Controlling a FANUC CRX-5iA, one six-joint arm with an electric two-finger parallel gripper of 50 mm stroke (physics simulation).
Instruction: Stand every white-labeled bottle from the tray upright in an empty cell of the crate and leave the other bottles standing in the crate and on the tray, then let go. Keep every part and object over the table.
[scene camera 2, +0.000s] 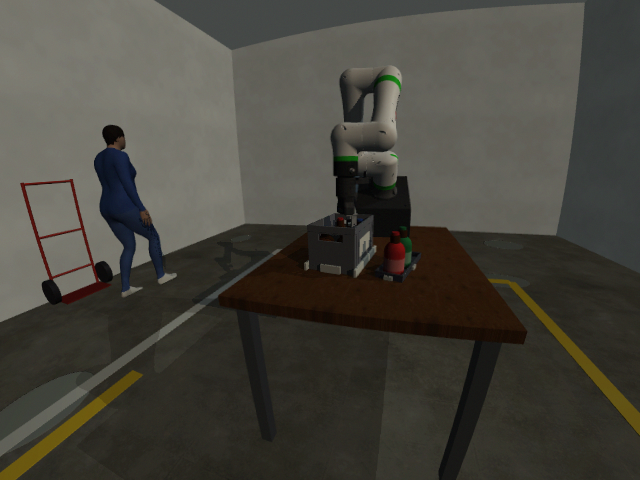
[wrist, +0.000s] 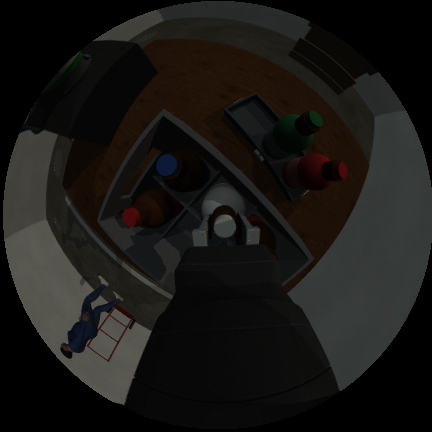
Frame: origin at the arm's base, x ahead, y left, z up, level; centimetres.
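Seen in the pictures: gripper, fingertip midpoint: (wrist: 223, 220); arm's base, link origin: (scene camera 2: 384, 191).
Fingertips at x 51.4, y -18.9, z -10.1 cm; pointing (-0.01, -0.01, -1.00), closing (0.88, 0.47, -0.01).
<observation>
Pixels of each thing's top centre, then the offset from my fingertips to it. Level surfaces: height alone.
- white bottle, top centre: (wrist: 223, 220) dx -0.4, dy +0.7, dz +2.5 cm
- grey crate, top centre: (wrist: 194, 245) (scene camera 2: 343, 219) dx -2.1, dy -3.3, dz +3.3 cm
- blue-capped brown bottle, top centre: (wrist: 165, 164) dx -9.3, dy +3.7, dz +2.1 cm
- red-capped brown bottle, top centre: (wrist: 128, 217) dx -12.2, dy -4.9, dz +2.1 cm
- dark bottle, top centre: (wrist: 267, 263) dx +7.9, dy -2.3, dz +2.1 cm
- green bottle, top centre: (wrist: 316, 117) (scene camera 2: 403, 227) dx +5.1, dy +19.4, dz +1.8 cm
- red bottle, top centre: (wrist: 342, 169) (scene camera 2: 395, 232) dx +12.7, dy +15.4, dz +1.8 cm
- tray, top centre: (wrist: 277, 141) (scene camera 2: 400, 260) dx +4.7, dy +19.2, dz -11.6 cm
- brown table, surface height: dz -14.2 cm
My gripper (wrist: 223, 220) is shut on the neck of a white bottle (wrist: 222, 196) with a white cap. The bottle is upright inside a cell of the grey crate (scene camera 2: 333, 253) (wrist: 240, 172); its base is hidden. In the scene view the fingers are partly hidden at the crate's top. A blue-capped brown bottle (wrist: 187, 171) and a red-capped brown bottle (wrist: 156, 207) stand in other cells. Another dark bottle (wrist: 263, 236) stands beside the gripper, partly hidden. A green bottle (scene camera 2: 406, 246) (wrist: 287, 136) and a red bottle (scene camera 2: 394, 255) (wrist: 314, 171) stand on the tray (scene camera 2: 415, 259) (wrist: 247, 117).
The crate and tray rest on the brown table (scene camera 2: 429, 304) (wrist: 190, 65), the tray beside the crate. The black robot pedestal (scene camera 2: 390, 219) stands behind the table. A person in blue (scene camera 2: 116, 180) and a red hand truck (scene camera 2: 60, 235) are on the floor to the left.
</observation>
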